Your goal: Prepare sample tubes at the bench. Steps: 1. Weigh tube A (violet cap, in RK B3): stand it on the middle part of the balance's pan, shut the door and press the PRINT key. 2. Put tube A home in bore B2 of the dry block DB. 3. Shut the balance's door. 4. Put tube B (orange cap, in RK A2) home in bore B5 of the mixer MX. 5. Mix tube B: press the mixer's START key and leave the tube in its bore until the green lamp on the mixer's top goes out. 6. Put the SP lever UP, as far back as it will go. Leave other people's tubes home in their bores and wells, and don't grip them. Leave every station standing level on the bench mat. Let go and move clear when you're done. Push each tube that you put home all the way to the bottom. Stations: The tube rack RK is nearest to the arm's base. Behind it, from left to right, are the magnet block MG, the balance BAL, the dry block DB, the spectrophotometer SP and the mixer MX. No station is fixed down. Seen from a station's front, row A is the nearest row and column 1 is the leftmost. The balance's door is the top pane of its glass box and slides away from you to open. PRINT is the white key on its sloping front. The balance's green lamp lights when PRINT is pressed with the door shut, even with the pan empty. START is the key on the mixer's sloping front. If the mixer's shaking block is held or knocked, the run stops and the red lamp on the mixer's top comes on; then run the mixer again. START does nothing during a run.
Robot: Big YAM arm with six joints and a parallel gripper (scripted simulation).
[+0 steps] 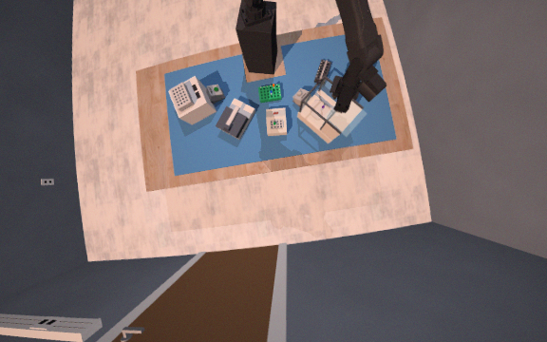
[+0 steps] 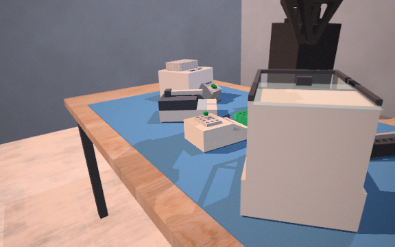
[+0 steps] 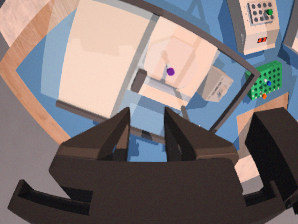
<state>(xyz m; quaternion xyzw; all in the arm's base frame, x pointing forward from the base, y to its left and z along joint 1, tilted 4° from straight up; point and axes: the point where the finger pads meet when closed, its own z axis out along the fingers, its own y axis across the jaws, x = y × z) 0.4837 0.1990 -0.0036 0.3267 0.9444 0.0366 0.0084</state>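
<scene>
My hand is 70 mm above the balance door, 40 mm short of it and 20 mm to the right of it. Also, from my hand: dry block (270 mm to the right, 250 mm below, 80 mm behind); blue-capped tube (250 mm below, 250 mm behind, 240 mm to the right); magnet block (270 mm behind, 260 mm below, 90 mm to the left).
</scene>
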